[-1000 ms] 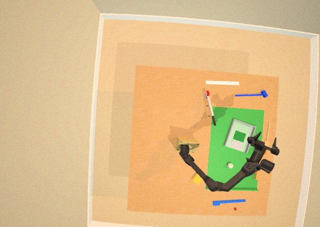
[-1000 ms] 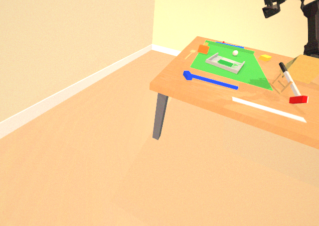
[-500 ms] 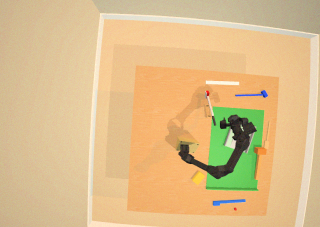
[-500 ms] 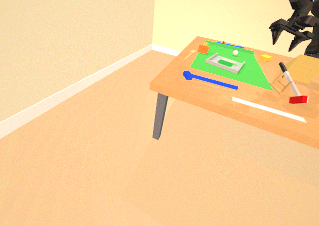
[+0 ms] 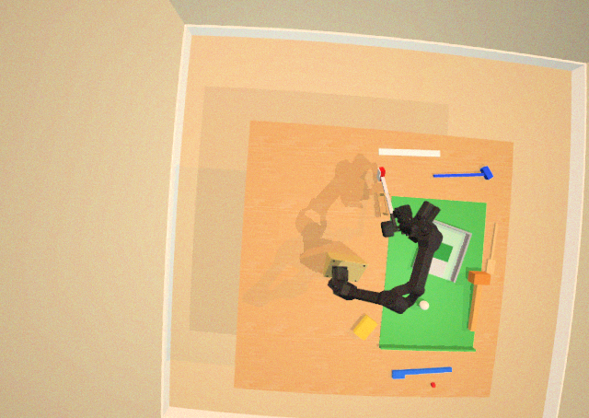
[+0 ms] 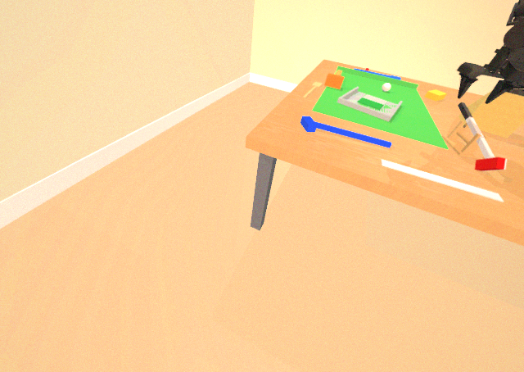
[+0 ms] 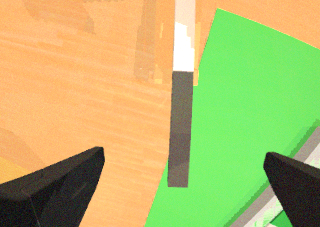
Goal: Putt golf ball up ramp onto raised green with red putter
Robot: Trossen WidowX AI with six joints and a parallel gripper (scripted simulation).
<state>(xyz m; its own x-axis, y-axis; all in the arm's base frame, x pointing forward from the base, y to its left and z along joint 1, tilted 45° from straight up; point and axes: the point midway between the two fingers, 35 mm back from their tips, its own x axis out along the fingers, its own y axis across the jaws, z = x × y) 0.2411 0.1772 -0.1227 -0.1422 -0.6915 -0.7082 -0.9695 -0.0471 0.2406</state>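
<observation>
The wooden rack is 2 cm behind my gripper tip, 8 cm to the left of it and 10 cm below it. From my gripper tip the other things lie so: white golf ball: 19 cm ahead, 40 cm to the right, 11 cm below; white strip: 10 cm ahead, 33 cm to the left, 13 cm below; blue putter: 37 cm ahead, 23 cm to the left, 12 cm below.
</observation>
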